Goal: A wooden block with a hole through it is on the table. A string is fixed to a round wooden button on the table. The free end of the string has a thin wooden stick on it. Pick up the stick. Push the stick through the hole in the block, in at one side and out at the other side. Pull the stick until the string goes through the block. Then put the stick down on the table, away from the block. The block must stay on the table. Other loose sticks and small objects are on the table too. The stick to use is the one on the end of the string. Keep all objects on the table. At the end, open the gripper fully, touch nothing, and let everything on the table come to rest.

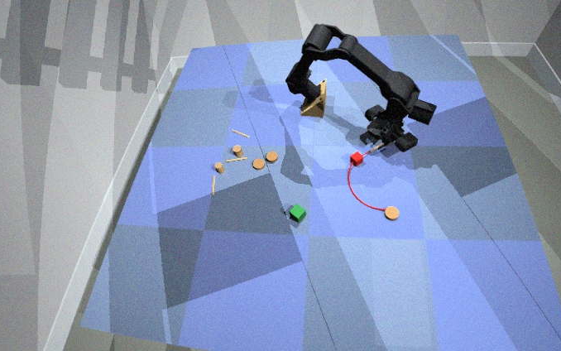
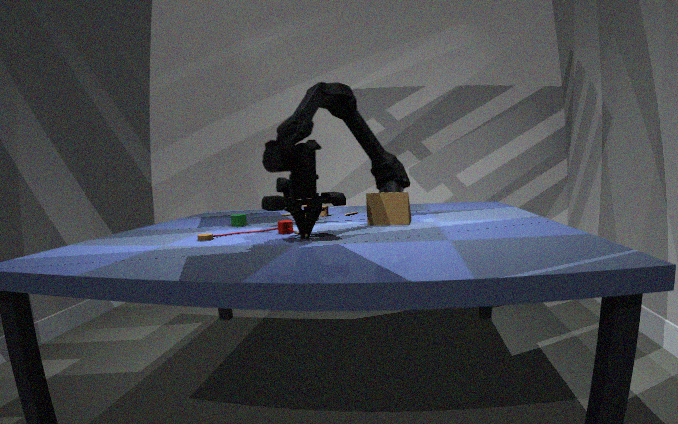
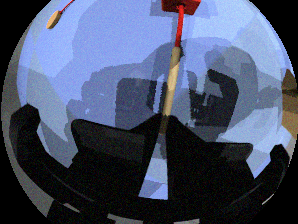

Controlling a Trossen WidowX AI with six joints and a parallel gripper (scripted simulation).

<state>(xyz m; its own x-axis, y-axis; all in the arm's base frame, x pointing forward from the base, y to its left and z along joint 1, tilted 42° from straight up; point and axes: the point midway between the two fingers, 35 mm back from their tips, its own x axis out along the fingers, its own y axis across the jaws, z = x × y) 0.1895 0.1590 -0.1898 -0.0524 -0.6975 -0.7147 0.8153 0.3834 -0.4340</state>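
Now: gripper tip 3 cm to the left of the thin wooden stick, 2 cm short of it and 1 cm below it. Round my gripper tip: green cube 28 cm to the right, 27 cm ahead, 2 cm above; then red cube 10 cm to the right, 7 cm ahead, 2 cm above; then round wooden button 26 cm ahead, 1 cm above.
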